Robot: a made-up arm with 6 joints. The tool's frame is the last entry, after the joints. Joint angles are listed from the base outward.
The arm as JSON. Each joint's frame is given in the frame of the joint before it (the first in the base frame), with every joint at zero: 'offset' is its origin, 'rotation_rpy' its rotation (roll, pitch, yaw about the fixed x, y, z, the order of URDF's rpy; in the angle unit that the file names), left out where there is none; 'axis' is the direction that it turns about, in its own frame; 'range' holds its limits. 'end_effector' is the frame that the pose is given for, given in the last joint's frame.
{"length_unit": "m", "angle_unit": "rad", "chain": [
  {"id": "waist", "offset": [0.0, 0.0, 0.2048], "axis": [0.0, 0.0, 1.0], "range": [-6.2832, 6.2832]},
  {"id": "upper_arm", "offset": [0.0, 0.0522, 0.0], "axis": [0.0, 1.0, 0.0], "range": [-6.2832, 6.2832]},
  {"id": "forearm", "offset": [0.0, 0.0, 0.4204], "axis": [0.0, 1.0, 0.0], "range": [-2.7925, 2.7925]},
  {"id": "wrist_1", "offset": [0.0, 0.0, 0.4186], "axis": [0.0, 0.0, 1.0], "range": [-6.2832, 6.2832]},
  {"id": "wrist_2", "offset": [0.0, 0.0, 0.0], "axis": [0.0, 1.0, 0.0], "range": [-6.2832, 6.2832]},
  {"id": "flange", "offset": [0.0, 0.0, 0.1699], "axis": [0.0, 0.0, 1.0], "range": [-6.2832, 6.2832]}
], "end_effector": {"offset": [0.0, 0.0, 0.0]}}
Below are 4 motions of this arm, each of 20 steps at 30 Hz.
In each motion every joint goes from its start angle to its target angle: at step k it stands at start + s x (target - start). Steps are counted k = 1, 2, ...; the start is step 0. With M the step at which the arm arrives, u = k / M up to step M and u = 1 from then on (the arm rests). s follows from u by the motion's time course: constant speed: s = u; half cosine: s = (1 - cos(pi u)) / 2; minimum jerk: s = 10 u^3 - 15 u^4 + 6 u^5.
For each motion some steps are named. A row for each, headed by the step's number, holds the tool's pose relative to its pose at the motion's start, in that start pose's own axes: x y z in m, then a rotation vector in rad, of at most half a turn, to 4 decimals.
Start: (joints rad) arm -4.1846 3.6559 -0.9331 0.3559 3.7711 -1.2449
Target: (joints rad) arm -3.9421 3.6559 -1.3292 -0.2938 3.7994 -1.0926
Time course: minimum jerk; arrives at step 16
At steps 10, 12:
10: -0.0686 0.0386 0.0642 0.1415 -0.3426 0.6809
12: -0.0866 0.0393 0.0780 0.1771 -0.4382 0.8282

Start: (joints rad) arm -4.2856 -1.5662 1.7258 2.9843 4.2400 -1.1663
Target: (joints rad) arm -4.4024 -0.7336 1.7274 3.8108 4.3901 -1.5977
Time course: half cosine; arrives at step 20
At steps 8, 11, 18, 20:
8: 0.0988 0.0709 0.0481 0.2979 0.1354 -0.2462
11: 0.1583 0.1114 0.0927 0.4922 0.2718 -0.3510
18: 0.2430 0.1707 0.1867 0.7777 0.5719 -0.4019
20: 0.2475 0.1740 0.1931 0.7924 0.5924 -0.3995

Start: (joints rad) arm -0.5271 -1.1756 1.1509 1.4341 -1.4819 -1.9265
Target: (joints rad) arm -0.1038 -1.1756 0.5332 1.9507 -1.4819 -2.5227
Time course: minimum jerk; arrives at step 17
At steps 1, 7, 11, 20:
1: -0.0002 -0.0001 0.0004 -0.0004 0.0016 0.0002
7: -0.0221 -0.0243 0.0726 -0.1045 0.2781 0.0352
11: -0.0294 -0.0584 0.1711 -0.3088 0.5702 0.1007
20: -0.0232 -0.0799 0.2296 -0.4501 0.6966 0.1560

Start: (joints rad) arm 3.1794 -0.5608 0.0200 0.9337 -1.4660 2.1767
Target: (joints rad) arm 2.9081 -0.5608 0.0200 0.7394 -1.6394 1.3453
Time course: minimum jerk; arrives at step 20
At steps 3, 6, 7, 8, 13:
3: 0.0030 -0.0019 -0.0028 0.0051 0.0105 -0.0211
6: 0.0186 -0.0112 -0.0175 0.0275 0.0659 -0.1280
7: 0.0267 -0.0158 -0.0256 0.0366 0.0962 -0.1837
8: 0.0358 -0.0209 -0.0351 0.0448 0.1316 -0.2466
13: 0.0838 -0.0438 -0.0920 0.0458 0.3340 -0.5726

